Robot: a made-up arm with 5 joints. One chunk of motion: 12 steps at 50 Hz.
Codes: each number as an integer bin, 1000 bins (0 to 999) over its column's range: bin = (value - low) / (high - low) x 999, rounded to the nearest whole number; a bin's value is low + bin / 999 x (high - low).
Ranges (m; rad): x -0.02..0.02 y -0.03..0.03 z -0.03..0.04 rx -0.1..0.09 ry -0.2..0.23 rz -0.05..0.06
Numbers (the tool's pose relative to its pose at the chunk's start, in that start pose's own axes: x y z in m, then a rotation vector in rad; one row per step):
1: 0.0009 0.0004 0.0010 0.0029 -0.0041 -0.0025
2: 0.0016 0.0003 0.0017 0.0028 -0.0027 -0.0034
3: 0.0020 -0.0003 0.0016 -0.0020 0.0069 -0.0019
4: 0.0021 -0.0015 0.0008 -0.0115 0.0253 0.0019
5: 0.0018 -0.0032 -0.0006 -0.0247 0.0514 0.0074
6: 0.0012 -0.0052 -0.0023 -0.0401 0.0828 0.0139
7: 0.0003 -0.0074 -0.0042 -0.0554 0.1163 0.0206
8: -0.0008 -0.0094 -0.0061 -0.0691 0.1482 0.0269
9: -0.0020 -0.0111 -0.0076 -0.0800 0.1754 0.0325
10: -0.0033 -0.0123 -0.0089 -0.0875 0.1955 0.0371
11: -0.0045 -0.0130 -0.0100 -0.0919 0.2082 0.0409
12: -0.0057 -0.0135 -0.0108 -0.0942 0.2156 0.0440
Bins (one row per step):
1: 522 506 442 541 455 431
2: 539 504 452 541 458 423
3: 549 495 451 515 481 437
4: 552 475 440 465 523 471
5: 544 446 420 396 584 521
6: 529 413 395 315 657 580
7: 507 376 368 235 735 641
8: 480 343 341 162 809 698
9: 450 315 320 105 872 749
10: 417 295 301 66 919 791
11: 387 283 285 43 948 826
12: 357 275 274 30 966 854

